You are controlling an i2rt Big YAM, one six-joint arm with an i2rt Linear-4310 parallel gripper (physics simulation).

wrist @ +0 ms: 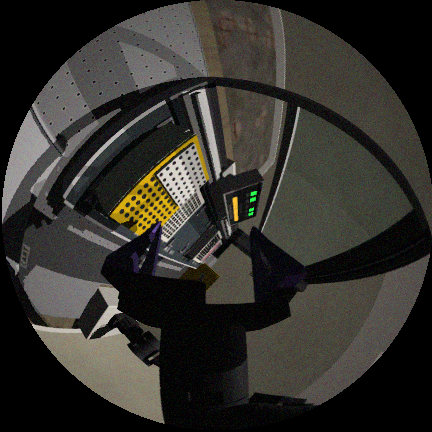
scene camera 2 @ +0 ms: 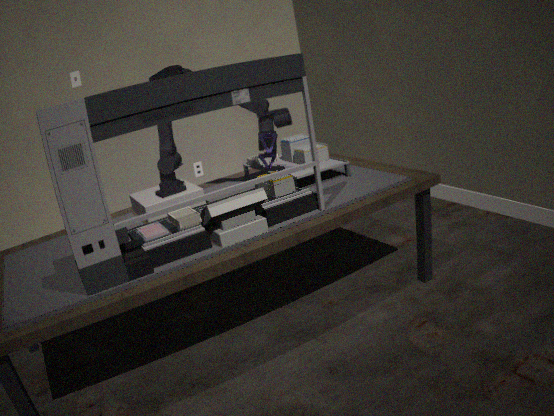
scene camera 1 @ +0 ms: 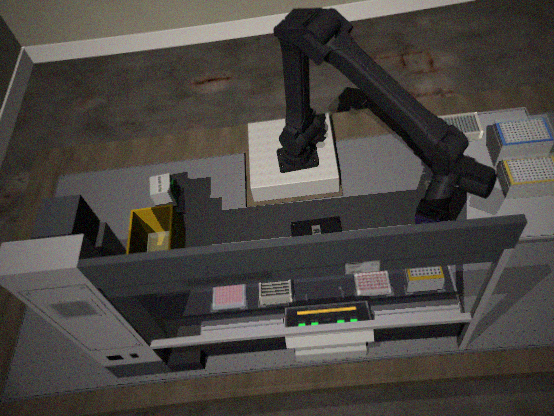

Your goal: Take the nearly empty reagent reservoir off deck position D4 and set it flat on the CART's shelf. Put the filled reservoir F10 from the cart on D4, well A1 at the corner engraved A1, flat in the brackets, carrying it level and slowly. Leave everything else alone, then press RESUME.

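A cart (wrist: 44, 151) and a gantry beam (scene camera 2: 102, 107) are visible. The gripper (wrist: 205, 227) is open and holds nothing.
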